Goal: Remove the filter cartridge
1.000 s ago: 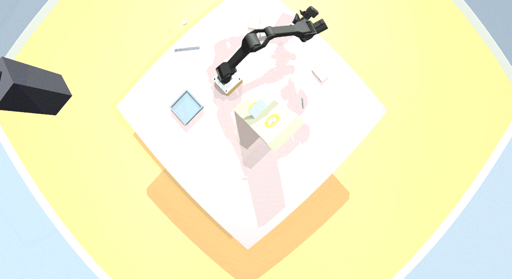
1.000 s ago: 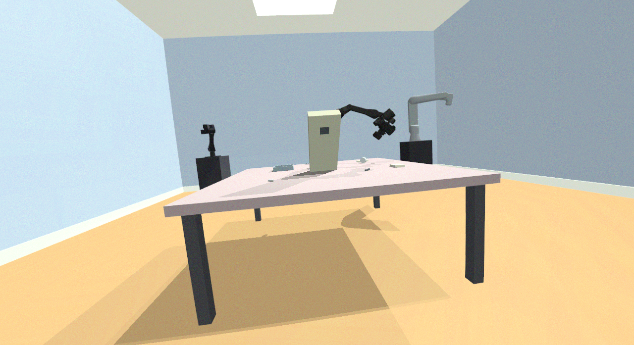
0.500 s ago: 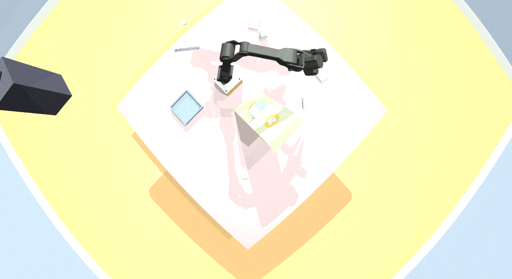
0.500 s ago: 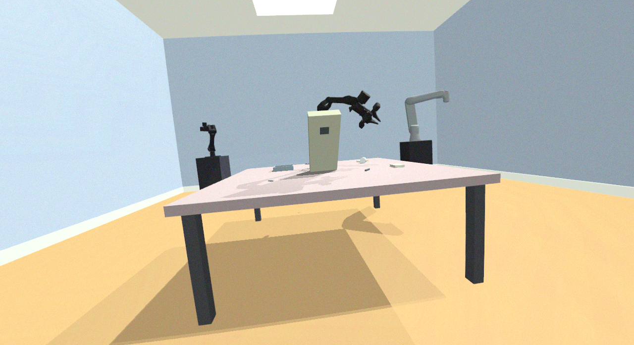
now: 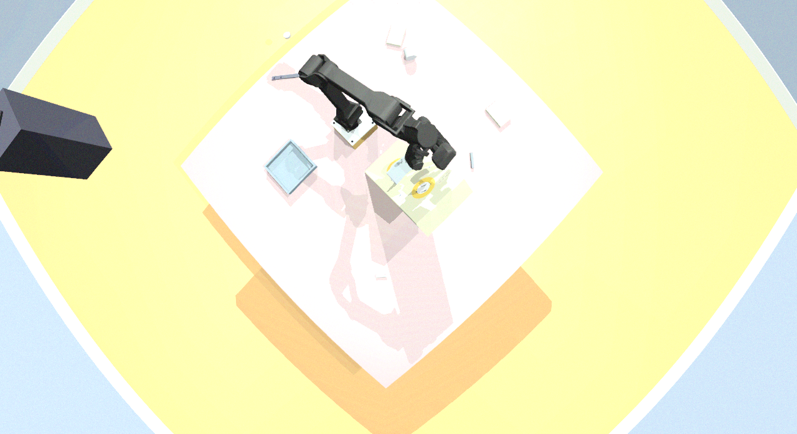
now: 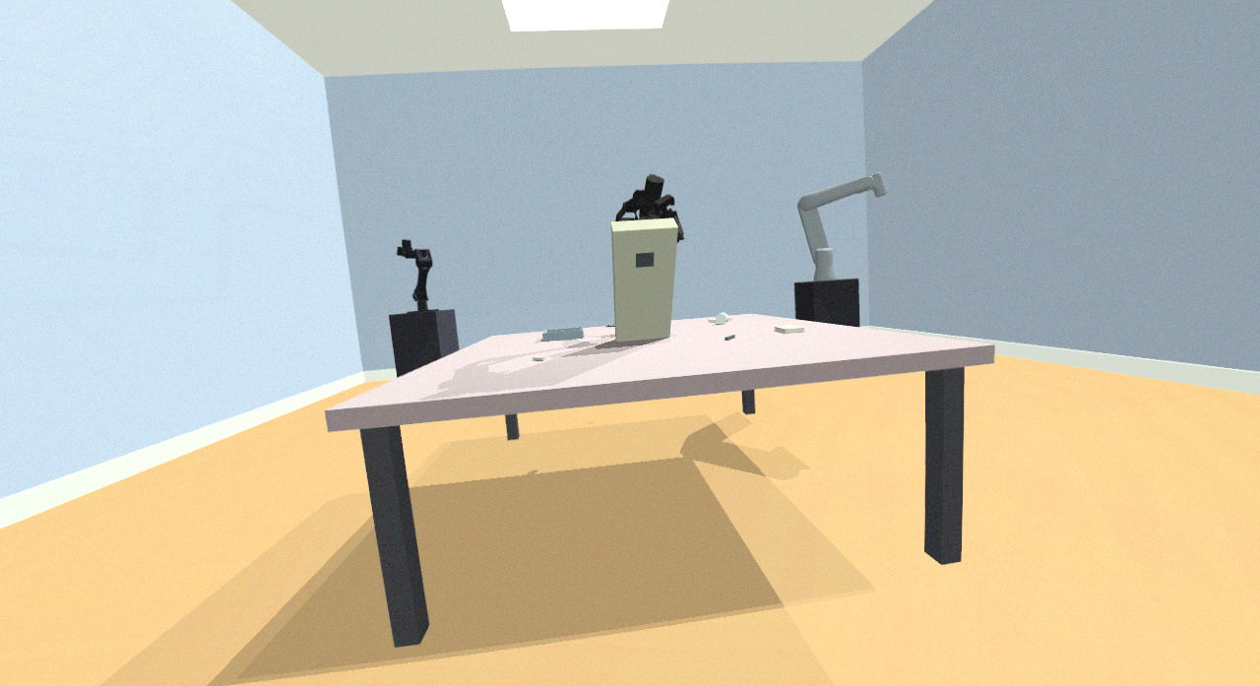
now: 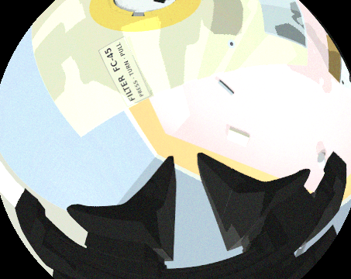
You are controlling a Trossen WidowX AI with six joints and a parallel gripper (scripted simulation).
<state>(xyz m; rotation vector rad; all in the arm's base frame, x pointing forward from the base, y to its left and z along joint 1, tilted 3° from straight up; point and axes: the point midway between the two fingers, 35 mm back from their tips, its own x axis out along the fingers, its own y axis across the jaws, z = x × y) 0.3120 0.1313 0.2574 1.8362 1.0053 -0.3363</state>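
The round white filter cartridge is 4 cm ahead of my gripper tip, 13 cm to the right of it and 5 cm below it. Round my gripper tip: light blue tray 36 cm behind, 44 cm to the right, 31 cm below.
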